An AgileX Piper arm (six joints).
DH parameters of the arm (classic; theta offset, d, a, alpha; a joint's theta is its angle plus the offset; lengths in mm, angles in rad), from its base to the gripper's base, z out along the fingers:
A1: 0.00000 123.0 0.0 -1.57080
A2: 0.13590 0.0 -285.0 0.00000
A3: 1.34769 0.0 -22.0 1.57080
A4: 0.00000 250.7 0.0 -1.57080
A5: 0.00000 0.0 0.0 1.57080
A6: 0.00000 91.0 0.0 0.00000
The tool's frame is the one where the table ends.
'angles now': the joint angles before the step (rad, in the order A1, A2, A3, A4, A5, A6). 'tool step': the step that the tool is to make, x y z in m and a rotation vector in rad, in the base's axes. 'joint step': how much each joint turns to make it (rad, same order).
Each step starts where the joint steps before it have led.
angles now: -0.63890, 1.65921, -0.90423, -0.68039, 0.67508, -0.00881
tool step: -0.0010, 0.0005, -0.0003, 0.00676, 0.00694, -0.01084
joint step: 0.00002, 0.00011, -0.00021, 0.00779, 0.01240, -0.00007
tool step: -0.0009, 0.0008, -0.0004, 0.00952, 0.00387, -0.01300
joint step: 0.00011, -0.00017, 0.00009, 0.01228, 0.01128, 0.00003
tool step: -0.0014, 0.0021, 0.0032, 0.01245, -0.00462, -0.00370
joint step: -0.00026, -0.01374, 0.00000, 0.02934, 0.01086, -0.02251
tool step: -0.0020, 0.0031, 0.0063, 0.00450, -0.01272, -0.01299
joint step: 0.00273, -0.02427, 0.00029, 0.02380, 0.01681, -0.00720
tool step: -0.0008, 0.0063, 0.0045, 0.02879, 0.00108, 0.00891
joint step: 0.00961, -0.02122, -0.00021, 0.05395, 0.02600, -0.04754
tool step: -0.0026, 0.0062, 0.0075, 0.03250, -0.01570, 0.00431
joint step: 0.00184, -0.03340, 0.00002, 0.06848, 0.02362, -0.05589
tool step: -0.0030, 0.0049, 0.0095, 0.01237, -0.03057, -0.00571
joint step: 0.00018, -0.03869, 0.00025, 0.04492, 0.01436, -0.02554
